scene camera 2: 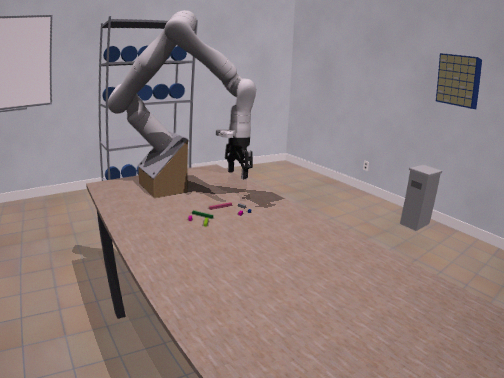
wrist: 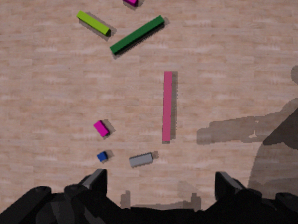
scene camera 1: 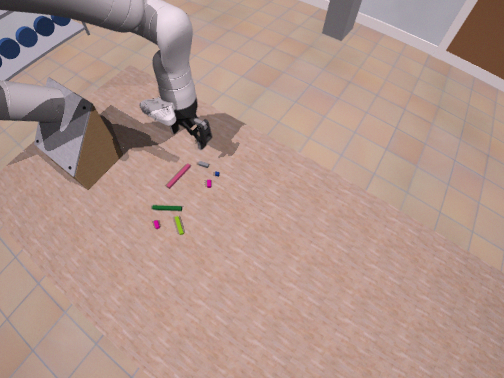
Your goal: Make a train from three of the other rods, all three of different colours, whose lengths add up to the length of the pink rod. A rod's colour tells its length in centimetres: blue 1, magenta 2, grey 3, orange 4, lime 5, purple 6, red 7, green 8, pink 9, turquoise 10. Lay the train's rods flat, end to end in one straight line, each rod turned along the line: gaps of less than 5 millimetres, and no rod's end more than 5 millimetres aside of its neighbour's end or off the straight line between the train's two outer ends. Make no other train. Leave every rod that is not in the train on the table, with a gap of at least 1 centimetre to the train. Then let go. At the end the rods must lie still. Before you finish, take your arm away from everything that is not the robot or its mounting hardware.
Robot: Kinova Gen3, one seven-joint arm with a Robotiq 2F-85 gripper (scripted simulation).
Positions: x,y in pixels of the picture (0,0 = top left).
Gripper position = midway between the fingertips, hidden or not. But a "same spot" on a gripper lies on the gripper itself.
Labels:
my gripper: scene camera 2 237,175; wrist; scene camera 1
same spot on my gripper: (wrist: 96,184) = (scene camera 1: 197,143)

